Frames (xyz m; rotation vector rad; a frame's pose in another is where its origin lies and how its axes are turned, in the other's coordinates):
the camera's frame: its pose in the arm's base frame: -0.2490 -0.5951 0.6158 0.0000 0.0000 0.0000
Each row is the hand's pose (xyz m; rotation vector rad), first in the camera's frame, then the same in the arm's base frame.
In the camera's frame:
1: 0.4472 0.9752 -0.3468 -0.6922 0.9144 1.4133
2: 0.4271 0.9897 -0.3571 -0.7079 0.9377 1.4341
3: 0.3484 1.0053 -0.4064 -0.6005 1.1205 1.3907
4: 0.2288 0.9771 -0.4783 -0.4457 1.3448 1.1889
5: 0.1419 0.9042 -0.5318 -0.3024 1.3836 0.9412
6: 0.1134 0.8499 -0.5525 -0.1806 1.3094 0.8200
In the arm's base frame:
1: 0.1982 0.3801 0.2690 -0.6922 0.9144 1.4133
2: 0.1781 0.3946 0.2587 -0.7079 0.9377 1.4341
3: 0.0994 0.4102 0.2094 -0.6005 1.1205 1.3907
4: -0.0202 0.3820 0.1375 -0.4457 1.3448 1.1889
5: -0.1071 0.3091 0.0840 -0.3024 1.3836 0.9412
6: -0.1356 0.2548 0.0633 -0.1806 1.3094 0.8200

